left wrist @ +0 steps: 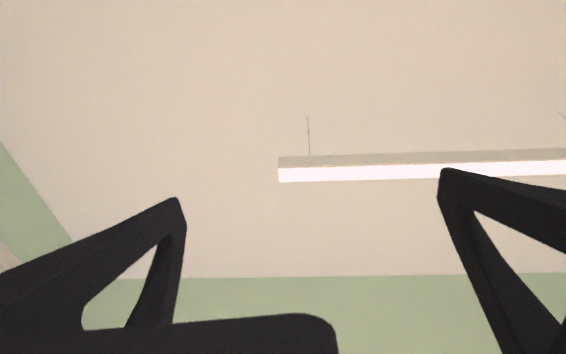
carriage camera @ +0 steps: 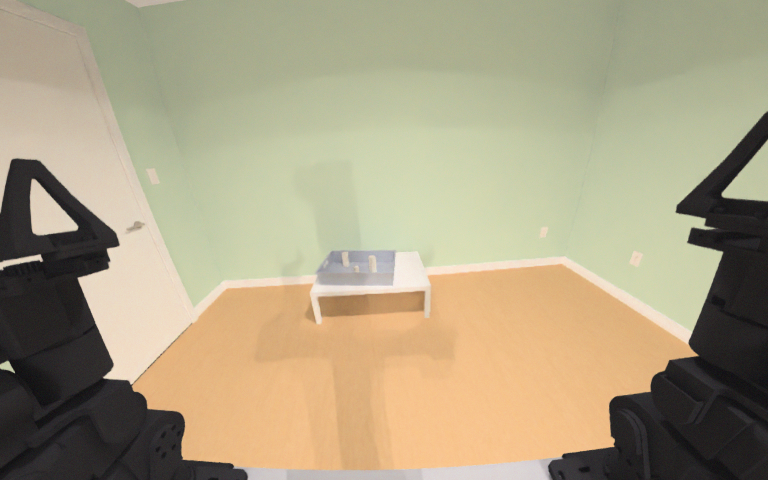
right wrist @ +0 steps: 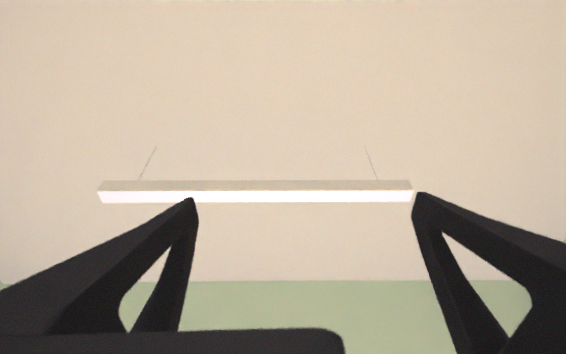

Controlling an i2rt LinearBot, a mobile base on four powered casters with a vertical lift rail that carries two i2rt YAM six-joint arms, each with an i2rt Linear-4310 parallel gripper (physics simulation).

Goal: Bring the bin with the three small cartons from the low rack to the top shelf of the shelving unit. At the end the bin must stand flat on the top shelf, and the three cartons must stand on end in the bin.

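Places are measured from the left arm's base along level axes (x ahead, y left, z up), in centimetres.
Pixels of known places: left gripper, fingertip midpoint: [left wrist: 308, 197]; right gripper, fingertip midpoint: [right wrist: 304, 206].
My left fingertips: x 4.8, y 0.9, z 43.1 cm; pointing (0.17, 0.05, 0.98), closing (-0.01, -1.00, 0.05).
Observation:
Ahead of a thing's pixels: the offset from my left fingertips to its top centre. "*": to the spot under its first point. Level surfaces: height alone.
A translucent blue-grey bin {dz -86.3, dx +149.7, dy -7.2 cm} [carriage camera: 355, 278] stands on the left and middle part of the low white rack [carriage camera: 412, 277], ahead in the carriage view. Inside it are three small pale cartons: one carton {* dz -90.3, dx +160.5, dy +6.0 cm} [carriage camera: 345, 259] and another carton [carriage camera: 372, 263] look upright; a third carton {* dz -87.5, dx +138.5, dy -6.5 cm} [carriage camera: 356, 268] looks shorter, and its pose is too small to tell. My left gripper [left wrist: 308, 197] is open and empty, raised at the left of the carriage view. My right gripper [right wrist: 304, 206] is open and empty, raised at the right. Both are far from the bin. The shelving unit does not show.
A green wall [carriage camera: 481, 169] stands close behind the rack. A white door [carriage camera: 50, 141] with a handle {* dz -36.1, dx +113.2, dy +135.1 cm} [carriage camera: 135, 226] is at the left. Wooden floor {dz -128.8 cm} [carriage camera: 509, 350] lies between the robot and the rack. Ceiling lamps [left wrist: 360, 172] [right wrist: 260, 196] hang overhead.

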